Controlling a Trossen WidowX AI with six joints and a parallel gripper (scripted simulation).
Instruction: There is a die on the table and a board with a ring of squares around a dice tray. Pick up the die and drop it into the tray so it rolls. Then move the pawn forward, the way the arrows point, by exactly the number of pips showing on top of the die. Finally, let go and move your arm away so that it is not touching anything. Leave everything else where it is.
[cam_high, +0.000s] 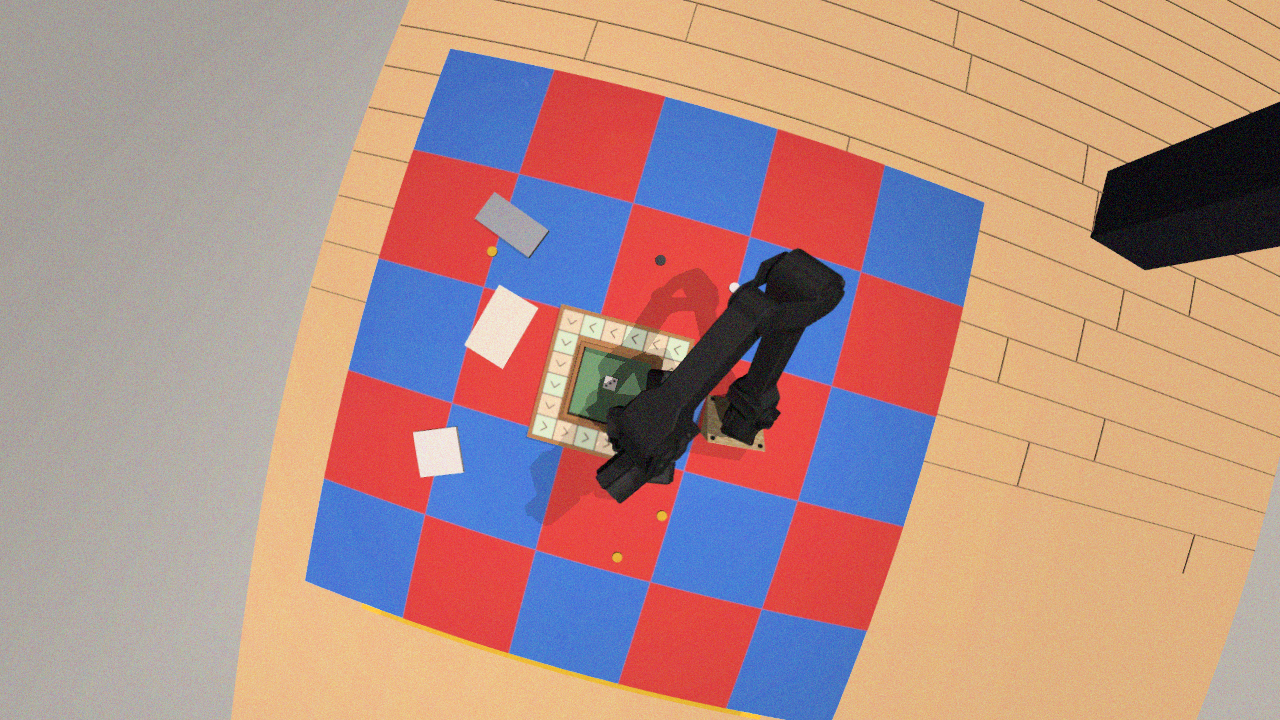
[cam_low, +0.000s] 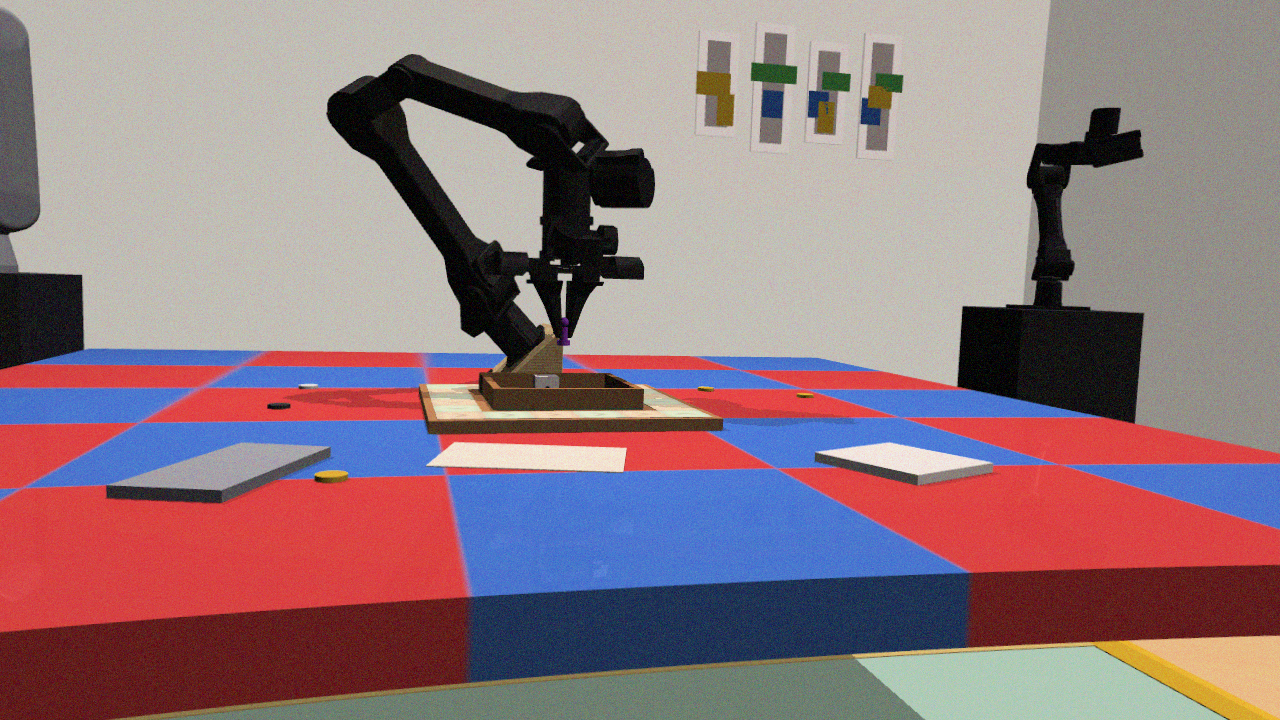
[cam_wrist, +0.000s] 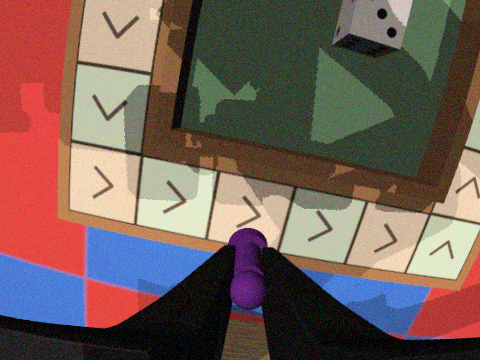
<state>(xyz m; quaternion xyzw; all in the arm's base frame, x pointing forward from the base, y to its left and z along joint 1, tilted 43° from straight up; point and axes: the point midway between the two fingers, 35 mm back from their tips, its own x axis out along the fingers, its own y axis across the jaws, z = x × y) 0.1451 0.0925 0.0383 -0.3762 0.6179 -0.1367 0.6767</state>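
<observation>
The grey die lies 11 cm ahead of my gripper tip, 5 cm below it and 2 cm to the right of it. Also, from my gripper tip: cream sheet 37 cm ahead, 7 cm below, 4 cm to the right; then green tray 11 cm ahead, 7 cm below, 1 cm to the right; then purple pawn 1 cm above.
</observation>
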